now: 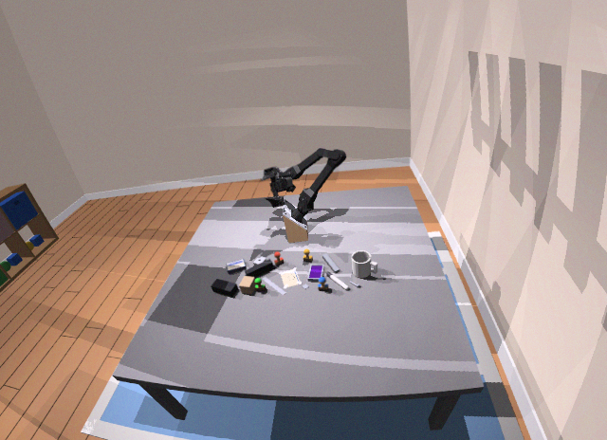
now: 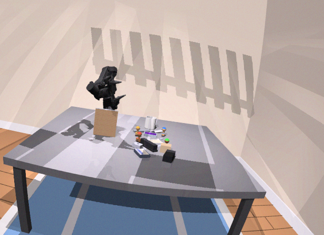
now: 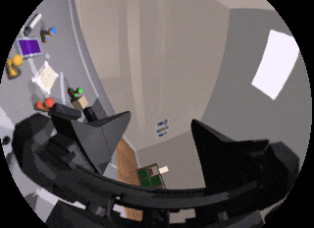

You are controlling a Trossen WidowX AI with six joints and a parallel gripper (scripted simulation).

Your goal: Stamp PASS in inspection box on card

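My gripper tip is 300 mm short of the green-knobbed stamp, 300 mm above it and 70 mm to the left of it. The rest, counted from my gripper tip: yellow-knobbed stamp (300 mm below, 150 mm to the left, 150 mm ahead); then red-knobbed stamp (300 mm below, 140 mm ahead, 10 mm to the left); then long black block (310 mm below, 190 mm ahead, 80 mm to the right).
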